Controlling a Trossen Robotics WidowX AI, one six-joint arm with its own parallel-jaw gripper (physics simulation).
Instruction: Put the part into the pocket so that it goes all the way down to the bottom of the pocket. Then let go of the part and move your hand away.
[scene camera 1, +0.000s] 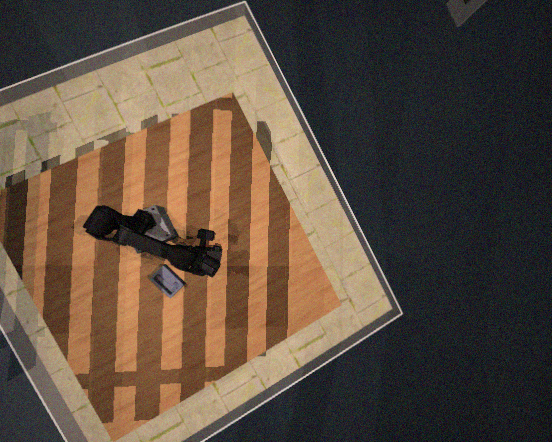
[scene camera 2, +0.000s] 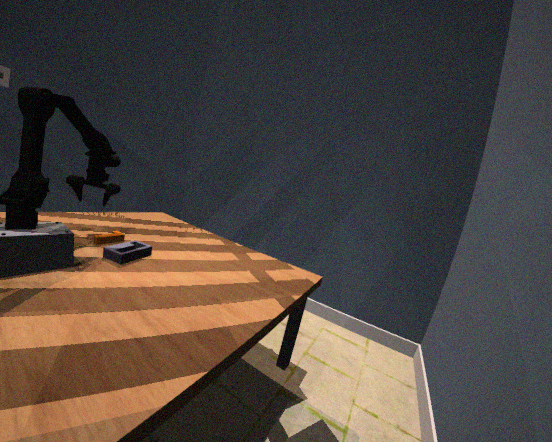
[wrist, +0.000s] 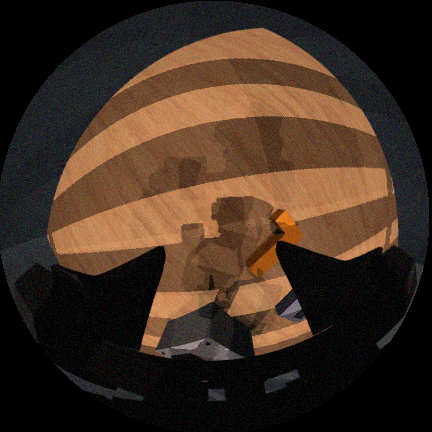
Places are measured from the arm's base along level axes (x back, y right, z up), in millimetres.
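Pixels of known places: gripper, between the fingertips: (scene camera 2: 92, 203) (wrist: 221, 249); arm's base, origin of its link: (scene camera 1: 146, 221) (scene camera 2: 20, 226).
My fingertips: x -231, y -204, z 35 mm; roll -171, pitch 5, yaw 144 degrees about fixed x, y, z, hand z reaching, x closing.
Observation:
For each thing: its middle in the pictures, then the offset to it from my fingertips. Level surfaces: height alone.
- orange L-shaped part, middle of its body: (wrist: 269, 243) (scene camera 2: 107, 237) dz -125, dx -43, dy +83 mm
- grey-blue block with the pocket, middle of its body: (wrist: 307, 295) (scene camera 2: 128, 251) (scene camera 1: 167, 281) dz -122, dx -58, dy +268 mm
- wooden table, height of its surface: dz -140 mm
The orange L-shaped part (scene camera 2: 109, 237) (wrist: 265, 256) lies on the table; in scene camera 1 it is hidden under the arm. The grey-blue block with the pocket (scene camera 1: 160, 286) (scene camera 2: 131, 257) sits near it on the table. In the wrist view the pocket block (wrist: 290, 308) is partly hidden behind the right finger. My gripper (scene camera 2: 93, 202) (wrist: 221, 249) is open and empty, pointing down high above the table. In the wrist view the part lies beside the right fingertip, off to the right of the middle between the fingers. The right finger partly overlaps the part's lower edge.
The grey arm base (scene camera 1: 161, 223) (scene camera 2: 37, 250) (wrist: 207, 327) stands behind the pocket block. The wooden table (scene camera 1: 310, 280) (scene camera 2: 240, 295) (wrist: 200, 100) carries dark shadow stripes. Its corner and a black leg (scene camera 2: 291, 335) show in scene camera 2.

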